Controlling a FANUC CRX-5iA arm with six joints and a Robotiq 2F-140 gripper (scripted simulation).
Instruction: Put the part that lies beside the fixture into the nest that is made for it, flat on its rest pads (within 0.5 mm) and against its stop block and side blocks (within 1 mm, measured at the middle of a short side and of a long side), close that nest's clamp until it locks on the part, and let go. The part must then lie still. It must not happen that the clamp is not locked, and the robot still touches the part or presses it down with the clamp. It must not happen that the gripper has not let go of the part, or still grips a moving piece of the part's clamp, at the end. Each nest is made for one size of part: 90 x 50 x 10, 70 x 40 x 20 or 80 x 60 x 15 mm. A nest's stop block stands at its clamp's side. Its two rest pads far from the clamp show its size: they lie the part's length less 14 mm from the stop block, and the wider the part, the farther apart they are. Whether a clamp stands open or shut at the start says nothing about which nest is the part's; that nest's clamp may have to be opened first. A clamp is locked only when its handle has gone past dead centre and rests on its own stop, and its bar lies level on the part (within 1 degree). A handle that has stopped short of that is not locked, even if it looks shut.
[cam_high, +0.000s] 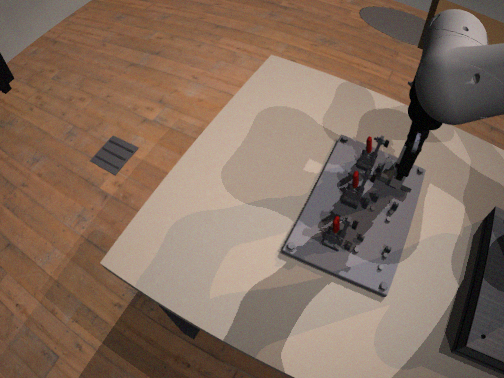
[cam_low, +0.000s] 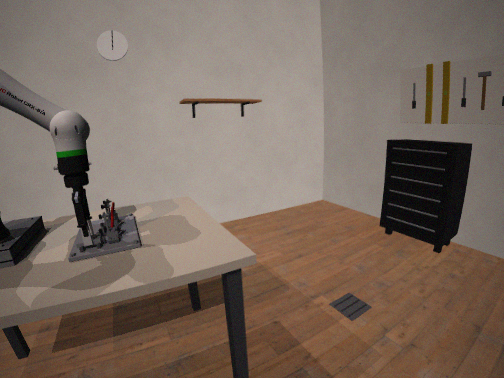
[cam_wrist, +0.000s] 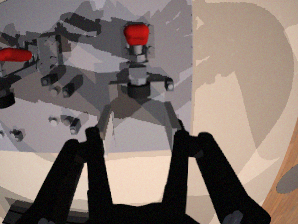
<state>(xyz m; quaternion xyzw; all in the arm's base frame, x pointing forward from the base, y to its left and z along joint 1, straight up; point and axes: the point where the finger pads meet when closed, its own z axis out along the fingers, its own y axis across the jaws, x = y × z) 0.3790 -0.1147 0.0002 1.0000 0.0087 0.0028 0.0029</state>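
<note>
My hand is 30 mm above the part. From my hand the other things lie so: grey fixture plate: 50 mm ahead, 110 mm to the left, 50 mm below.
</note>
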